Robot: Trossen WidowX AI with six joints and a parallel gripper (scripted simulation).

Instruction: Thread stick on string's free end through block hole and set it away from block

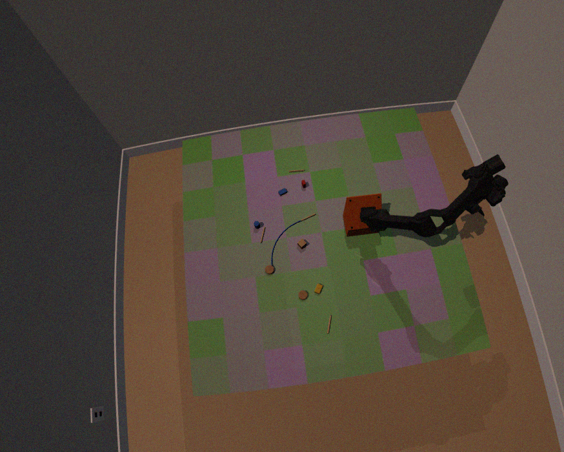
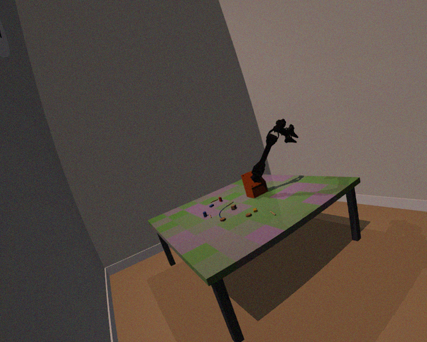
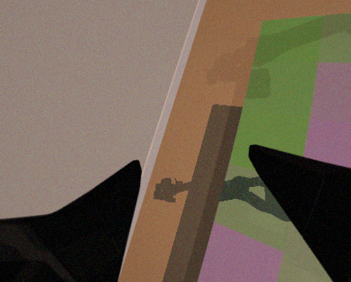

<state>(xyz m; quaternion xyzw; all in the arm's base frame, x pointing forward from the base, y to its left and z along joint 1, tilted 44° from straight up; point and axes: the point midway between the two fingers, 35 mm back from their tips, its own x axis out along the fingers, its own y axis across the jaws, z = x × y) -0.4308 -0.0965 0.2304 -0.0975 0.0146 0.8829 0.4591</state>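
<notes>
Right now my gripper tip is 750 mm short of the wooden block, 310 mm above it and 40 mm to the left of it. The rest, counted from my gripper tip: yellow block: 700 mm ahead, 320 mm below, 170 mm to the left; then red block: 710 mm ahead, 340 mm to the right, 310 mm below; then thin wooden stick: 720 mm ahead, 330 mm below, 170 mm to the right.
</notes>
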